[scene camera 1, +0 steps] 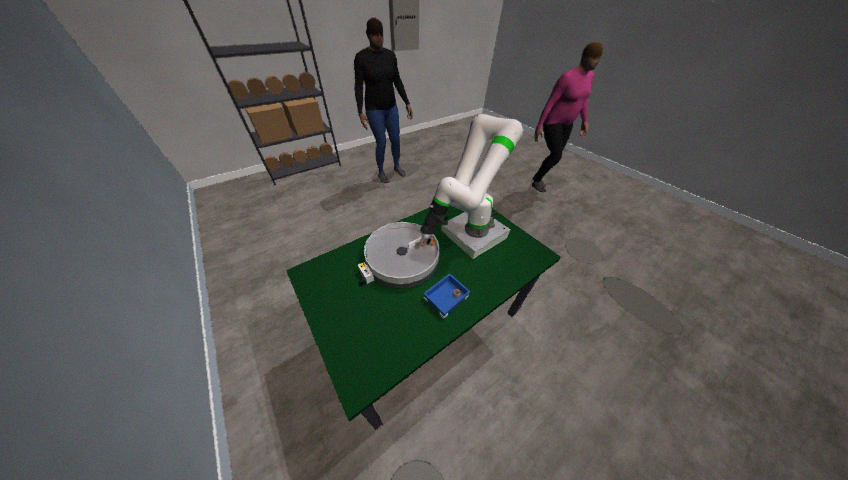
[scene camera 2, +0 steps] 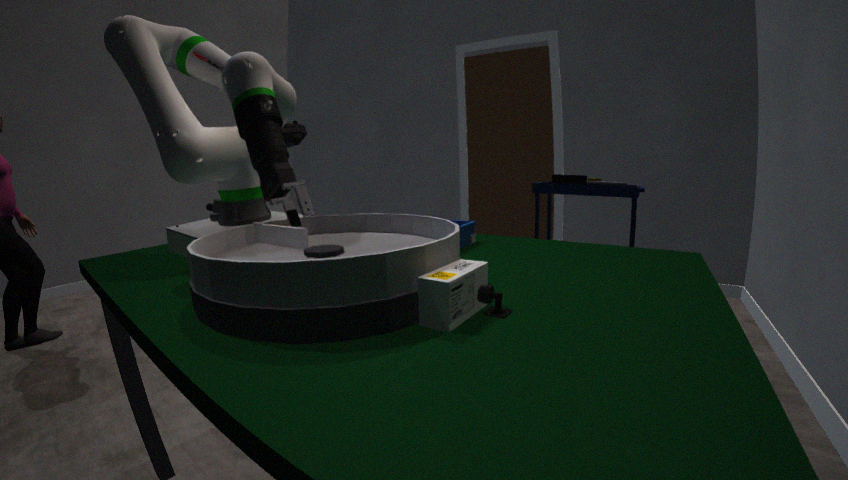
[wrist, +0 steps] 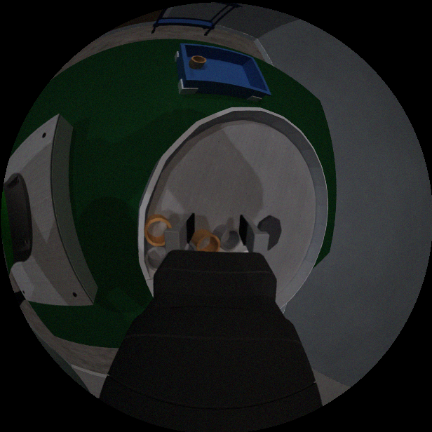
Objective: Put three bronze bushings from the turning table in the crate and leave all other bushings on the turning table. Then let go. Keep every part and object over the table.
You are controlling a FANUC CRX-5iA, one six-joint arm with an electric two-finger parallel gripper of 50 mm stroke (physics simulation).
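Places are measured from the arm's base along level axes (x up, y back, z right), in metres.
Where they show: gripper, fingertip midpoint: (scene camera 1: pixel 424 243) (scene camera 2: pixel 302 221); arm's base at its link origin: (scene camera 1: pixel 476 229) (scene camera 2: pixel 244 220).
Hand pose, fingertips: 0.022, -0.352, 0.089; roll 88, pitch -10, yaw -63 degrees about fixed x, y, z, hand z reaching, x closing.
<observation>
Things, the pixels of their top centre, and the offset from my fingertips, as dx, dy, dz. "spot": a spot on its surface instead. Level surfaces: height alone.
- blue crate at its top centre: (scene camera 2: pixel 427 223) (scene camera 1: pixel 447 292) -0.042, -0.092, -0.301
- bronze bushing at its top centre: (scene camera 1: pixel 457 291) -0.061, -0.039, -0.322
- pale divider at a spot on its surface: (scene camera 2: pixel 282 234) (scene camera 1: pixel 417 240) spot: -0.015, -0.007, +0.056
- dark hub at its top centre: (scene camera 2: pixel 323 248) (scene camera 1: pixel 402 250) -0.031, -0.114, +0.057
- white box at a spot on its surface: (scene camera 2: pixel 453 294) spot: -0.050, -0.365, +0.111
- green table at its surface level: dx -0.091
The turning table (scene camera 1: pixel 383 252) (scene camera 2: pixel 345 279) (wrist: pixel 225 155) is a round, grey, rimmed pan. My gripper (scene camera 1: pixel 426 240) (scene camera 2: pixel 301 215) (wrist: pixel 216 223) is open and empty, low over its robot-base side. In the wrist view, bronze (wrist: pixel 201 234) shows between and below the fingers; whether it is one bushing or two is unclear. Another bronze bushing (wrist: pixel 148 231) lies left of the left finger, by the rim. A grey bushing (wrist: pixel 229 245) lies near the right finger, another grey one (wrist: pixel 155 258) at lower left. The blue crate (scene camera 1: pixel 443 295) (scene camera 2: pixel 468 229) (wrist: pixel 225 75) holds one bronze bushing (scene camera 1: pixel 457 293) (wrist: pixel 198 65).
A pale divider (scene camera 1: pixel 414 243) (scene camera 2: pixel 282 234) stands inside the pan near the gripper. The dark hub (scene camera 1: pixel 402 251) (scene camera 2: pixel 324 251) (wrist: pixel 270 231) is at the pan's middle. A white box (scene camera 1: pixel 365 272) (scene camera 2: pixel 453 294) adjoins the pan. Two people (scene camera 1: pixel 380 77) (scene camera 1: pixel 571 98) stand beyond the green table (scene camera 1: pixel 357 350).
</observation>
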